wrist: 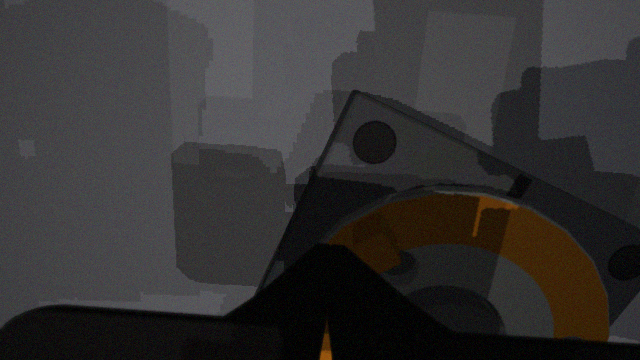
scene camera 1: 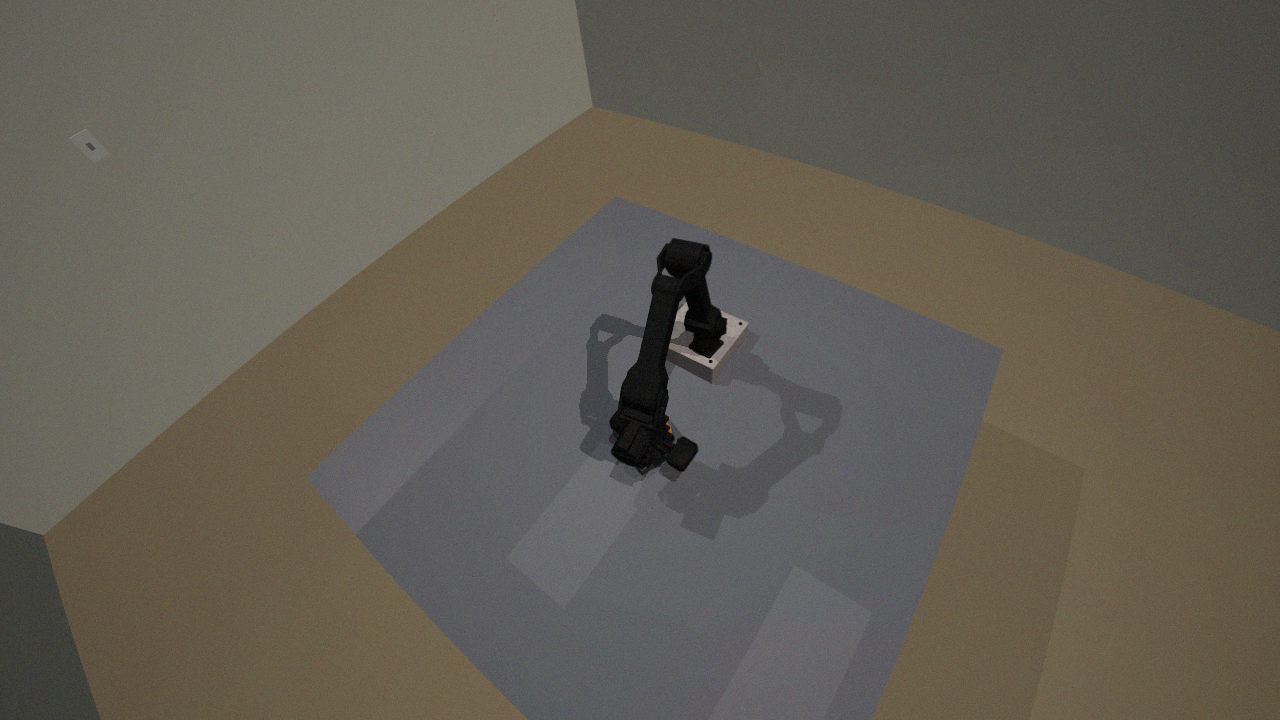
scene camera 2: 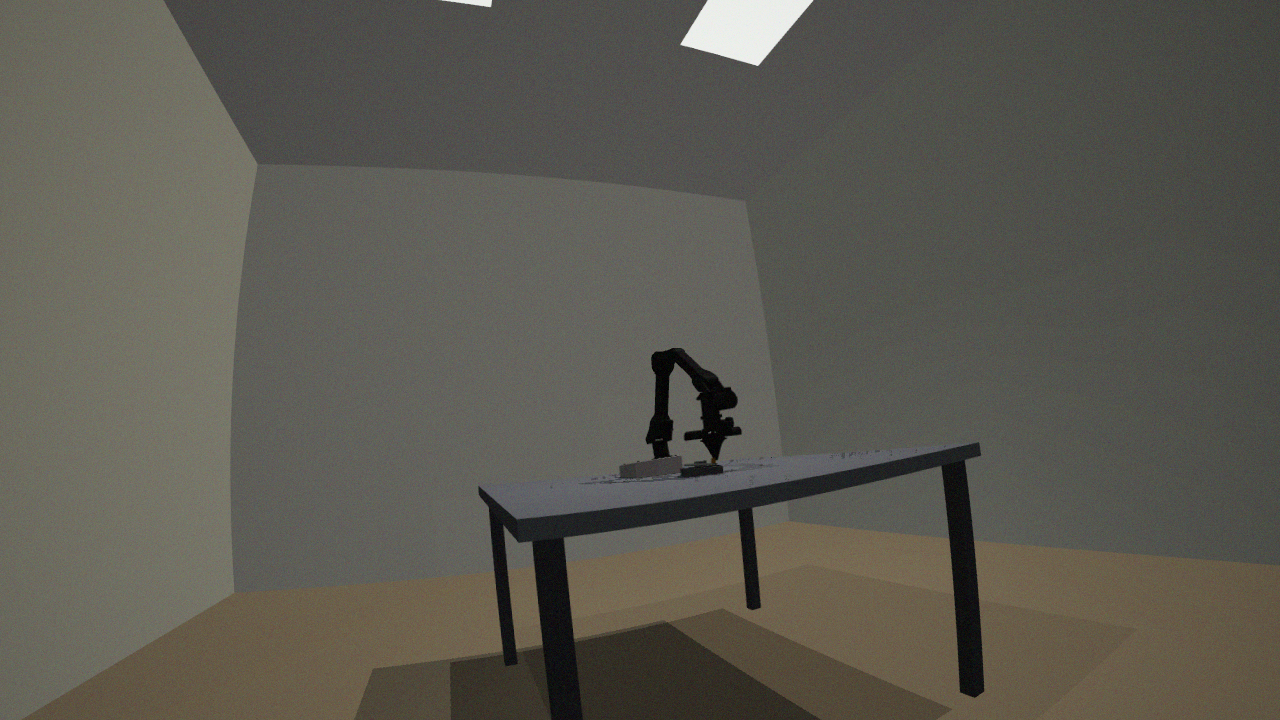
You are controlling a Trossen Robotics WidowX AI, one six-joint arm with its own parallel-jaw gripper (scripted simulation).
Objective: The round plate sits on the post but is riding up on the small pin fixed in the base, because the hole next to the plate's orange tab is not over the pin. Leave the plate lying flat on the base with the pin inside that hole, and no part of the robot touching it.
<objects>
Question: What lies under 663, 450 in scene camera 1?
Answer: The gripper.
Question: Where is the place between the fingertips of the gripper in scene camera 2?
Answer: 715, 460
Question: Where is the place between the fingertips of the gripper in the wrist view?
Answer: At 329, 258
</objects>
